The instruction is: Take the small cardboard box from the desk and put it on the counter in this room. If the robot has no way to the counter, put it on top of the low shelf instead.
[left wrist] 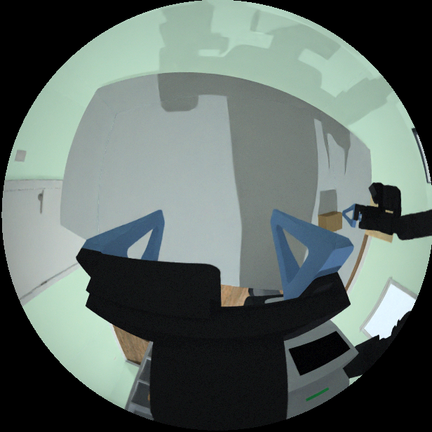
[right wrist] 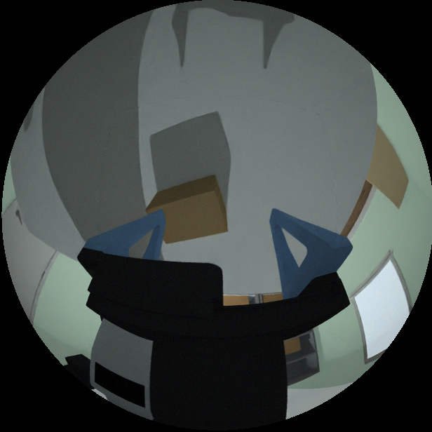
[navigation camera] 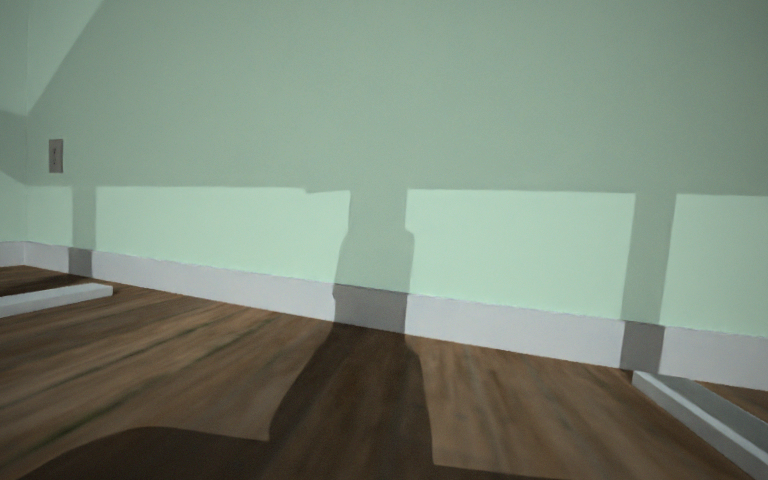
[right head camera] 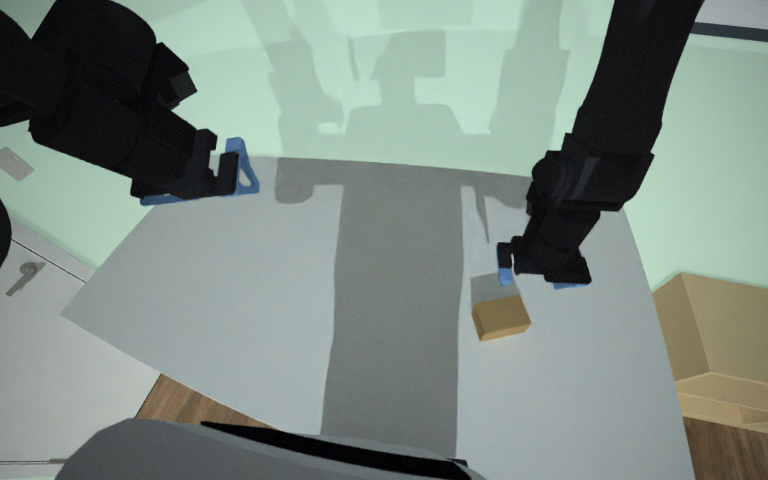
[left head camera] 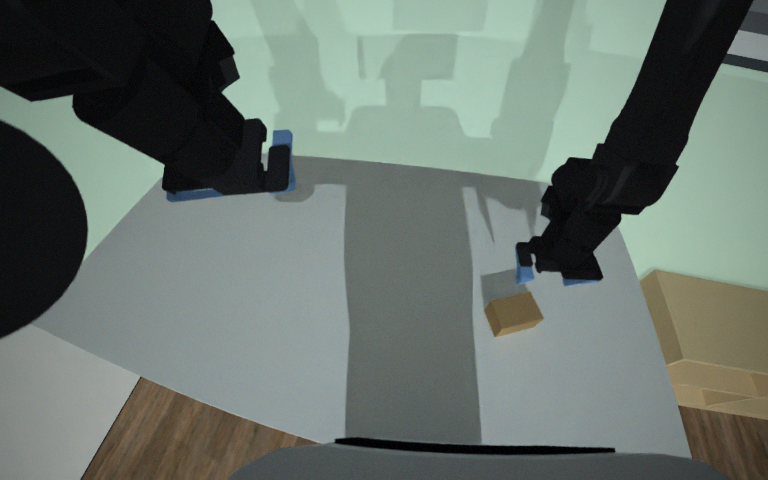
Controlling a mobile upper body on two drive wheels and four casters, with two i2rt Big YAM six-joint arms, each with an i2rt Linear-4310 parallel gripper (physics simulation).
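Frame: origin at the left arm's base, x ahead, y left, z up, level; millimetres.
Seen in the pictures: left gripper, fingertip midpoint: (right head camera: 227, 191) (left head camera: 258, 188); right gripper, fingertip midpoint: (right head camera: 528, 285) (left head camera: 540, 282).
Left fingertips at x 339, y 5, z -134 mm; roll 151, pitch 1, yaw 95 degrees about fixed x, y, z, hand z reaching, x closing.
Note:
Offsets run from my left fingertips to a thing's top centre. "*": to the spot under its first point. Level surfaces: height alone.
The small cardboard box @[dx -24, dy -413, dz -276 mm] (left head camera: 514, 314) (right head camera: 501, 318) (left wrist: 330, 221) (right wrist: 195, 215) lies on the grey desk @[dz -326 mm] (left head camera: 226, 283) (right head camera: 226, 283) (left wrist: 170, 175) (right wrist: 280, 140), in the right part of the desk in both head camera views. My right gripper (left head camera: 548, 280) (right head camera: 531, 283) (right wrist: 217, 214) is open and empty, above the desk and close beside the box. In the right wrist view the box shows beyond the fingers, nearer the left finger. My left gripper (left head camera: 243, 192) (right head camera: 198, 198) (left wrist: 217, 215) is open and empty over the desk's far left edge, well away from the box. The counter and low shelf cannot be made out for certain.
A large open tan carton @[* dx +101, dy -1371, dz -666 mm] (left head camera: 713, 322) (right head camera: 736, 322) stands beyond the desk's right edge. A green wall (left head camera: 317, 73) (navigation camera: 373, 113) is behind the desk. A white door (right head camera: 62, 350) (left wrist: 32, 235) is at the left. White floor-level bars (navigation camera: 67, 297) (navigation camera: 702, 418) show in the navigation view.

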